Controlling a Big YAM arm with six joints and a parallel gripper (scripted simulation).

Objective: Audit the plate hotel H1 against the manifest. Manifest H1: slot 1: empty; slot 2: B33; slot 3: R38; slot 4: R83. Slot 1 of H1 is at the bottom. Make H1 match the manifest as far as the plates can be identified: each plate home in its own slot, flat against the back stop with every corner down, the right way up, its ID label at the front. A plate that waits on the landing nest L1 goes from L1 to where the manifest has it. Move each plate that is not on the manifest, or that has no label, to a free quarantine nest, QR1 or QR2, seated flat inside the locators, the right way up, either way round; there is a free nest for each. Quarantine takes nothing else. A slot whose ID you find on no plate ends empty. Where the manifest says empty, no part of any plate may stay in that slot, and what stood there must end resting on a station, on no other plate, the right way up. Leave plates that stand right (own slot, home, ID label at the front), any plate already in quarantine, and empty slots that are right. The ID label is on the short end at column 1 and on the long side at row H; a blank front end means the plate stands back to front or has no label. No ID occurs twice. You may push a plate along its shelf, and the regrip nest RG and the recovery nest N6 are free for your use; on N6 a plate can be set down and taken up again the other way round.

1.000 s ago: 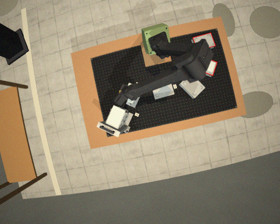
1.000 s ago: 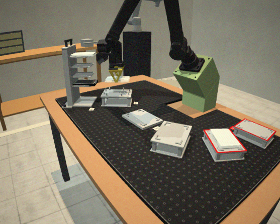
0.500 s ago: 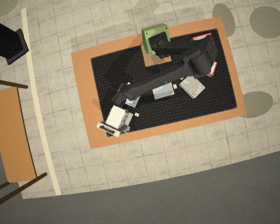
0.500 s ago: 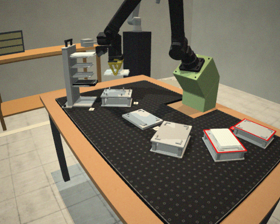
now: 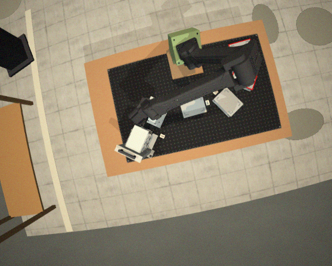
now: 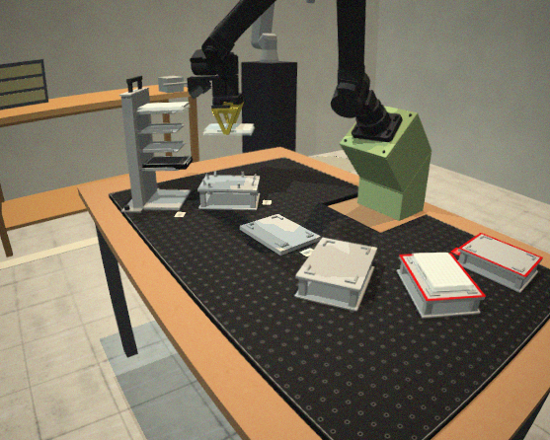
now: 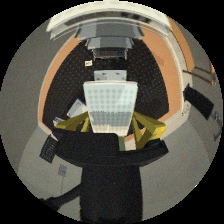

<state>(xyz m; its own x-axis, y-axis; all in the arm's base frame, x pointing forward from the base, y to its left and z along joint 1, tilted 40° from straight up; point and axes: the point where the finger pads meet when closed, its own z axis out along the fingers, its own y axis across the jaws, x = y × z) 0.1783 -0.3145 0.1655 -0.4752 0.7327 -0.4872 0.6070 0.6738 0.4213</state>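
Right now the flat nest is 7 cm ahead of my hand, 24 cm to the left of it and 21 cm below it. From my hand the other things lie so: dark plate: 11 cm ahead, 14 cm to the right, 10 cm below; plate hotel H1: 16 cm ahead, 20 cm to the right, 5 cm below; N6 tag: 9 cm ahead, 35 cm to the left, 22 cm below.
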